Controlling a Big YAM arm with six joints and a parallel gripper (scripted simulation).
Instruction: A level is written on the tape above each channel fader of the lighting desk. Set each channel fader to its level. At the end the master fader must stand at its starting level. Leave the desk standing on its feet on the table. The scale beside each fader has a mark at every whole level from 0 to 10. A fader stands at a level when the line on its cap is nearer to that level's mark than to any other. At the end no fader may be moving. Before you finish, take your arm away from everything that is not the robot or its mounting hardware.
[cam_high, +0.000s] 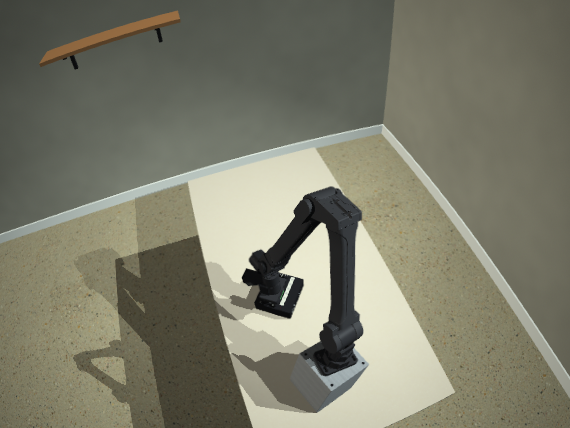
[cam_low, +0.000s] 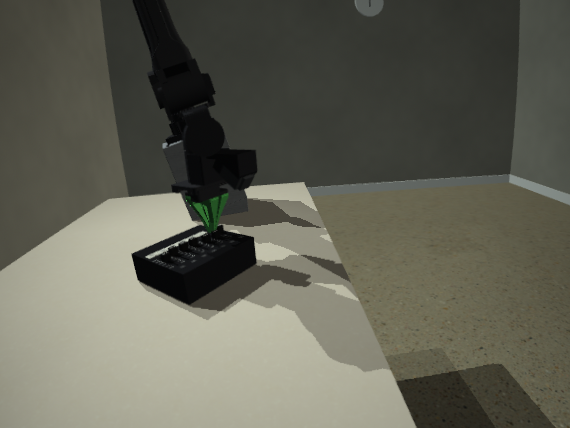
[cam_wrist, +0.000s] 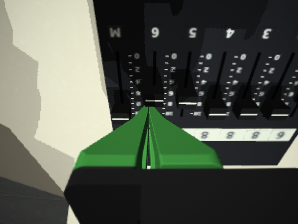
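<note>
Now: the master fader cap 10 mm to the left of my hand and 10 mm behind it. Round my hand: channel 2 fader: 70 mm ahead, 60 mm to the right; then channel 1 fader cap: 90 mm ahead, 70 mm to the right.
</note>
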